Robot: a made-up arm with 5 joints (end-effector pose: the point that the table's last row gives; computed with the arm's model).
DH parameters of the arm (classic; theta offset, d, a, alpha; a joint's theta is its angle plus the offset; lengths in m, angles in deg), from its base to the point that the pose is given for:
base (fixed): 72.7 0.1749 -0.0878 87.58
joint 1: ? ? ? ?
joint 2: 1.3 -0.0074 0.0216 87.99
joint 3: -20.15 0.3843 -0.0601 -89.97
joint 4: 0 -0.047 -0.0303 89.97
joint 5: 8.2 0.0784 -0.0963 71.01
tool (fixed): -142 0.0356 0 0
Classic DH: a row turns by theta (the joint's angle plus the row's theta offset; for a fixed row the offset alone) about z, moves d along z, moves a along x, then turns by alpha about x.
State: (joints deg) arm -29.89 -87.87 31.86 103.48 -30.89
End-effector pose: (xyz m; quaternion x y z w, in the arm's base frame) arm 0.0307 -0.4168 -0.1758 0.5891 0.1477 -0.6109 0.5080
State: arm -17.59 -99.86 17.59 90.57 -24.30
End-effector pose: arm 0.1993 -0.3710 -0.2646 0.6617 0.2157 -0.3706 0.6151
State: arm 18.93 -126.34 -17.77 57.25 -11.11
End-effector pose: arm 0.6135 -0.0674 -0.1387 0.7526 0.0401 0.3023 0.5837
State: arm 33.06 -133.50 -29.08 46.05 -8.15
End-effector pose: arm 0.6807 0.0067 0.0121 0.7269 -0.0850 0.4779 0.4858
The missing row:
joint 1: 86.63 0.2418 0.0229 109.42
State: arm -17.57 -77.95 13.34 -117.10 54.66
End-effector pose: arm 0.2299 -0.3832 -0.0561 -0.5044 0.7521 -0.4193 0.0633
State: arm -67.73 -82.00 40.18 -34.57 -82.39
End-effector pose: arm 0.1901 -0.5506 0.0469 0.3674 0.4506 0.3084 0.7529
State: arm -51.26 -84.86 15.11 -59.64 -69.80
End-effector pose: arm 0.2507 -0.4021 -0.0693 0.4003 0.3768 0.6264 0.5526
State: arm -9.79 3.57 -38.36 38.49 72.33
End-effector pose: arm -0.2669 -0.2347 0.1673 0.3073 0.3876 -0.3880 0.7777
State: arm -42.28 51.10 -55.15 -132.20 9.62
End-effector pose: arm 0.0128 -0.0183 0.3207 0.4614 -0.6997 -0.1735 0.5171
